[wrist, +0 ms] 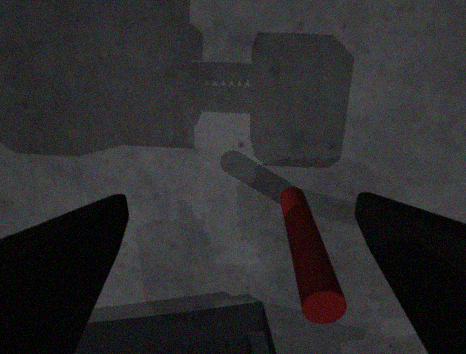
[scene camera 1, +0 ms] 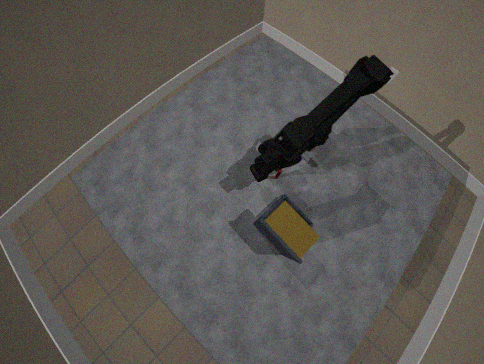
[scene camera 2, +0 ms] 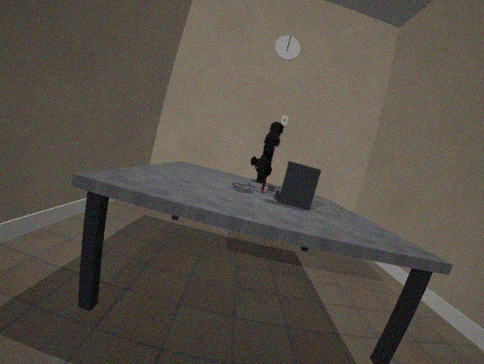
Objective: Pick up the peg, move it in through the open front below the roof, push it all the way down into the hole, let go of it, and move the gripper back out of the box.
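Frame: origin at the arm's base, x right, y ahead, z up, level; centimetres.
Seen in the pictures: gripper, fingertip midpoint: (wrist: pixel 243 204) (scene camera 2: pixel 259 182).
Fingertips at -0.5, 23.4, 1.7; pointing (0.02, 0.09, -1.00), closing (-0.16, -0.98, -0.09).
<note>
A point is followed by its place in that frame, as x, y, z.
The red peg (scene camera 1: pixel 278 174) {-3.3, 21.7, 2.5} (scene camera 2: pixel 263 185) {-2.9, 21.6, 0.7} (wrist: pixel 307 250) {-2.3, 21.2, 2.6} stands upright on the table beside the box, its round top toward the wrist camera. The box (scene camera 2: pixel 300 186) {-20.3, 39.9, 6.7} (wrist: pixel 185 332) {-10.9, 28.8, -1.5} is dark blue-grey with a yellow roof (scene camera 1: pixel 292 229) {-19.6, 35.0, 16.9}; a corner of it shows at the bottom of the wrist view. The hole is hidden. My gripper (wrist: pixel 243 204) {-0.5, 23.4, 1.7} is open, pointing down above the peg, its two black fingers wide apart. In the wrist view the peg shows between the fingers, nearer the right one, and neither finger touches it. In scene camera 1 the arm hides the fingers.
The grey table (scene camera 1: pixel 210 290) {-21.4, 67.8, -3.3} (scene camera 2: pixel 200 200) {14.6, 78.6, -3.3} bears the peg and the box. The black arm (scene camera 1: pixel 325 115) {-2.7, 15.4, 33.1} (scene camera 2: pixel 269 150) {-1.4, 31.9, 19.9} reaches in from the upper right in scene camera 1. The box stands close to the peg, at the lower left in the wrist view. Arm shadows cross the table.
</note>
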